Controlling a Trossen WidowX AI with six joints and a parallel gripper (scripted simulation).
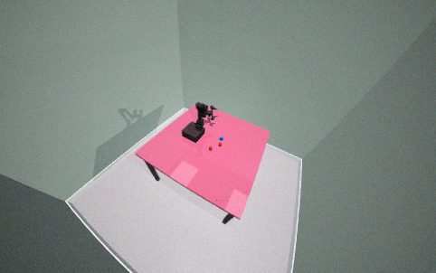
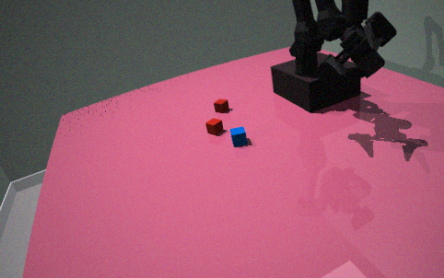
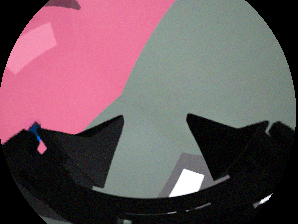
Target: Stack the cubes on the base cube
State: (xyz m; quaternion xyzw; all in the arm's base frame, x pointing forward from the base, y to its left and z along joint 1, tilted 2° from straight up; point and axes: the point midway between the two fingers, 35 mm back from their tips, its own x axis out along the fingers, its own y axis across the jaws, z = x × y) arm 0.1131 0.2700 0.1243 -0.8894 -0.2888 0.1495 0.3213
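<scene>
The blue cube lies 250 mm to the right of my gripper tip, 200 mm below it and 160 mm ahead of it.
</scene>
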